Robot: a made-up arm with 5 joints.
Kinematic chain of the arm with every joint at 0, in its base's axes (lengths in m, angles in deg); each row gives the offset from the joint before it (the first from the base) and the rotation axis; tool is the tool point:
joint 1: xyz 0 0 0.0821 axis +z
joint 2: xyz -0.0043 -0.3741 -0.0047 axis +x
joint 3: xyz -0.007 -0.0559 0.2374 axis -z
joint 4: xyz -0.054 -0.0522 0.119 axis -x
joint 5: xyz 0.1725 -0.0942 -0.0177 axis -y
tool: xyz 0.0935 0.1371 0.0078
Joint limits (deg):
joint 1: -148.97..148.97
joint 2: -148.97..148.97
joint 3: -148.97..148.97
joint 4: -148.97..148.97
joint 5: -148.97..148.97
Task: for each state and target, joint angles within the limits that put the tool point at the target. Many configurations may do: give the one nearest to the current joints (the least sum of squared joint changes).
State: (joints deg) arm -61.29 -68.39 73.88 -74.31 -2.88
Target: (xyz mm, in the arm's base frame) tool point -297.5 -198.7 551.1
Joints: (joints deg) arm -60.43 -36.25 73.75 -72.57 -4.39
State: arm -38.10 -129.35 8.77 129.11 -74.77
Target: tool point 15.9 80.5 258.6
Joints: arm -29.87 -101.36 45.86 137.29 -81.01
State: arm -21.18 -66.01 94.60 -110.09 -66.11
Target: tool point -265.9 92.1 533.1
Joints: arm -78.11 -40.91 129.22 -122.23 -40.58
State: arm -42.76 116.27 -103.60 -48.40 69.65
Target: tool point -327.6 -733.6 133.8
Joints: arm -29.04 96.44 -101.78 -74.63 72.09
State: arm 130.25 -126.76 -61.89 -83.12 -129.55
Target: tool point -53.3 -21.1 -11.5
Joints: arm 129.44 -100.37 -52.46 -115.77 -125.84
